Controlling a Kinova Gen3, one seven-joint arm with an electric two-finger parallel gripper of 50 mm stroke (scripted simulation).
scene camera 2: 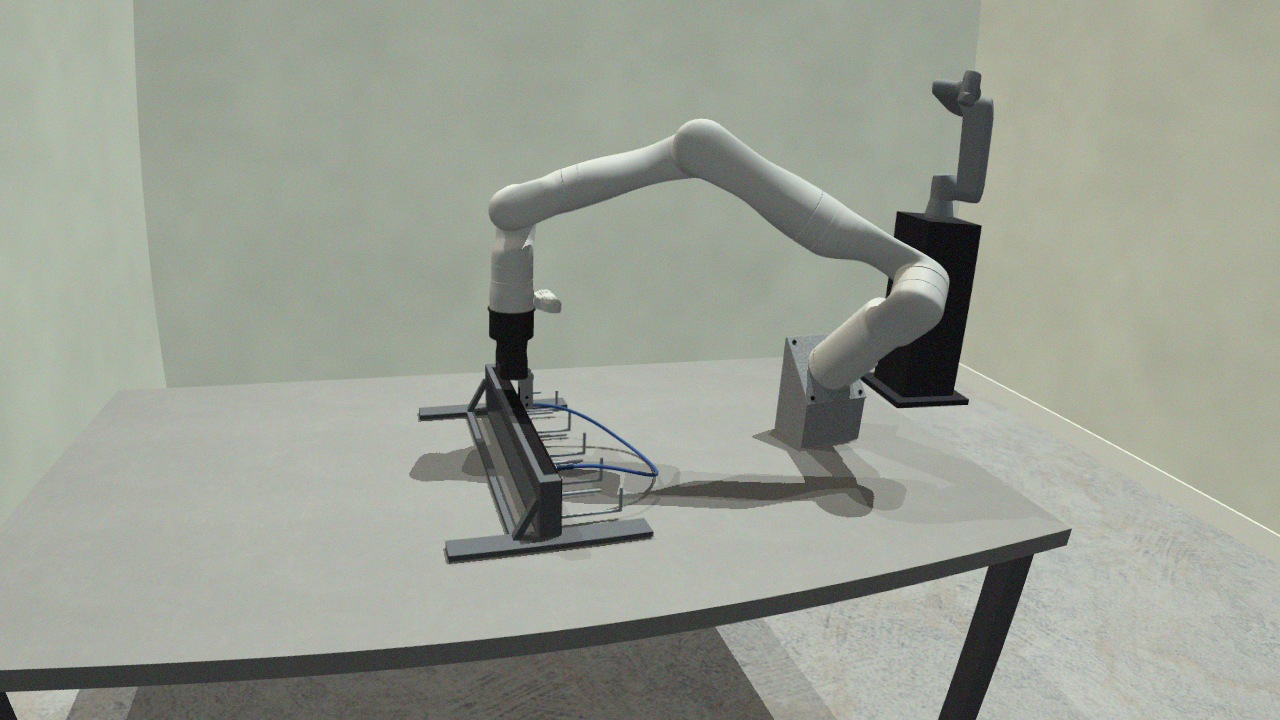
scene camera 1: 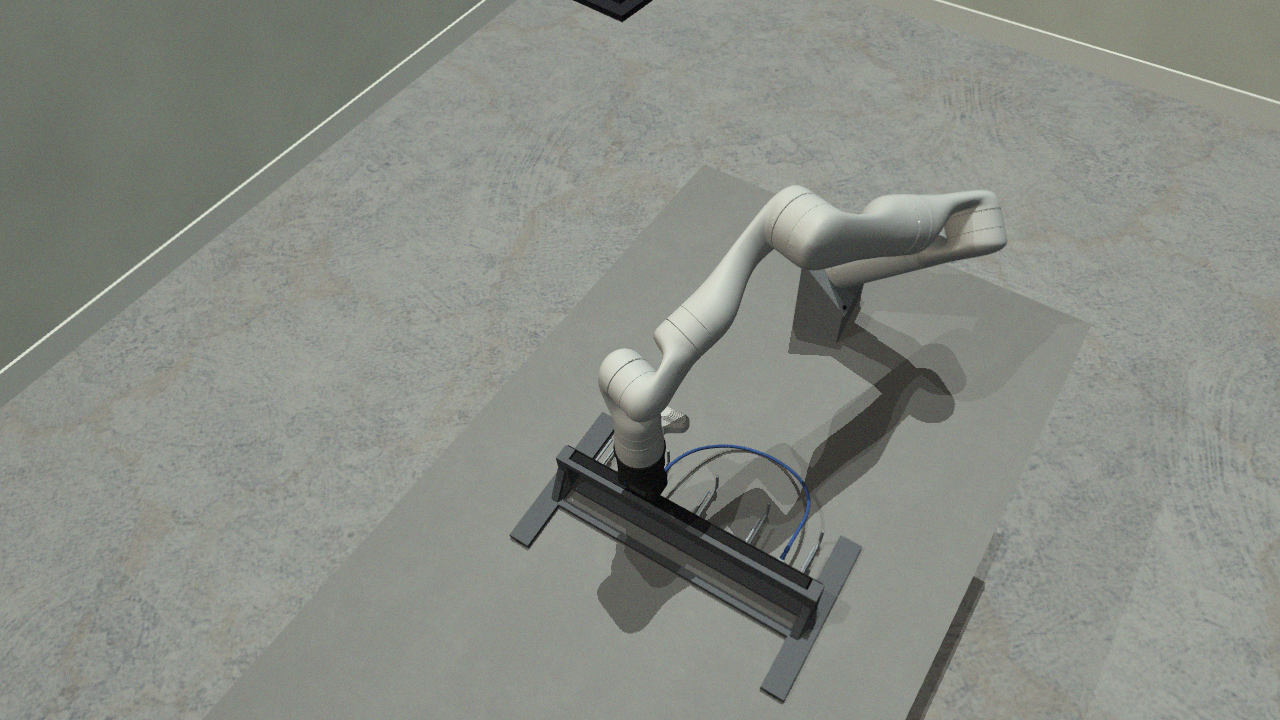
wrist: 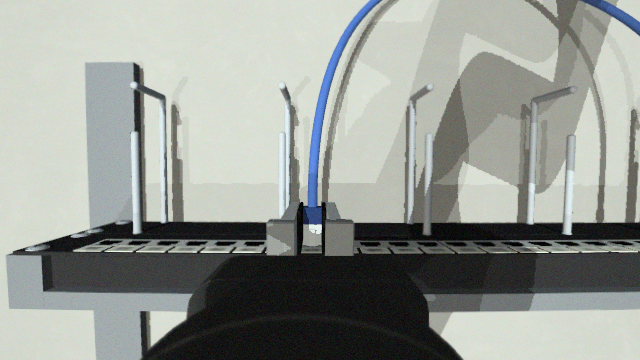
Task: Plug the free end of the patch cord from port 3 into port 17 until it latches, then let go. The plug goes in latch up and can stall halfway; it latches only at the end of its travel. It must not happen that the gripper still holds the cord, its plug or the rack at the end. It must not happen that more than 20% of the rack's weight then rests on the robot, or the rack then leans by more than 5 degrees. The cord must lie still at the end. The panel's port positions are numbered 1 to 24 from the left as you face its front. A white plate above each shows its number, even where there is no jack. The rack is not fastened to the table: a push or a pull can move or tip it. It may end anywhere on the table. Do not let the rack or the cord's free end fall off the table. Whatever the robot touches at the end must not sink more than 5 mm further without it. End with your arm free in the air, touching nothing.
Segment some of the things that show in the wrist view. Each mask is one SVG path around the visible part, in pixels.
The gripper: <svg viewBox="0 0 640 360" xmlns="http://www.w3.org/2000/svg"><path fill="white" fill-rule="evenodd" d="M140 359L463 360L447 341L429 327L427 300L397 262L383 256L354 256L355 224L352 219L341 219L334 202L322 202L322 254L325 254L325 256L297 256L297 254L301 254L303 244L303 202L291 202L281 219L270 219L266 223L267 256L239 255L230 257L222 262L195 290L189 299L186 320L172 328Z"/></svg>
A plug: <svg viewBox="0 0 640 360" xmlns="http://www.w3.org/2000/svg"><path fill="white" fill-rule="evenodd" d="M303 206L302 245L322 245L322 206Z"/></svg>
